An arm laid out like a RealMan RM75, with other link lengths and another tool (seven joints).
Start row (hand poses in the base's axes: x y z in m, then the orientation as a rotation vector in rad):
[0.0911 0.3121 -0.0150 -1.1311 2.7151 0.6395]
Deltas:
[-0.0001 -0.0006 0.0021 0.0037 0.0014 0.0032]
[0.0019 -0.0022 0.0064 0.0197 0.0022 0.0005]
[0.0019 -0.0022 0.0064 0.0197 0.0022 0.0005]
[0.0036 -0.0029 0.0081 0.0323 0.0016 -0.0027]
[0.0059 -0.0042 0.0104 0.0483 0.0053 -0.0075]
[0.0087 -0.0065 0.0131 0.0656 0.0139 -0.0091]
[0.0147 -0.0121 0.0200 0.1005 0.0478 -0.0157]
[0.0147 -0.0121 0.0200 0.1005 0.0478 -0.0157]
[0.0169 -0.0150 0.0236 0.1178 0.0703 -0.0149]
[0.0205 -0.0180 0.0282 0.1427 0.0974 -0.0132]
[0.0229 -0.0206 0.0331 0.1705 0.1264 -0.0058]
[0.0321 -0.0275 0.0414 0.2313 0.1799 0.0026]
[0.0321 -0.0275 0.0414 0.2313 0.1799 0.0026]
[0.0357 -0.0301 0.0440 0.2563 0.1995 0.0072]
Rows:
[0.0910 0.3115 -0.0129 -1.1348 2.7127 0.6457]
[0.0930 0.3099 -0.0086 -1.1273 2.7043 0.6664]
[0.0930 0.3099 -0.0086 -1.1273 2.7043 0.6664]
[0.0947 0.3092 -0.0069 -1.1198 2.6970 0.6816]
[0.0970 0.3079 -0.0046 -1.1091 2.6916 0.7040]
[0.0998 0.3056 -0.0019 -1.1025 2.6879 0.7321]
[0.1058 0.3000 0.0050 -1.0835 2.6941 0.8008]
[0.1058 0.3000 0.0050 -1.0835 2.6941 0.8008]
[0.1080 0.2971 0.0086 -1.0793 2.6996 0.8401]
[0.1116 0.2941 0.0132 -1.0740 2.7023 0.8928]
[0.1140 0.2915 0.0181 -1.0756 2.7012 0.9518]
[0.1232 0.2846 0.0264 -1.0671 2.6910 1.0720]
[0.1232 0.2846 0.0264 -1.0671 2.6910 1.0720]
[0.1268 0.2820 0.0290 -1.0649 2.6833 1.1197]

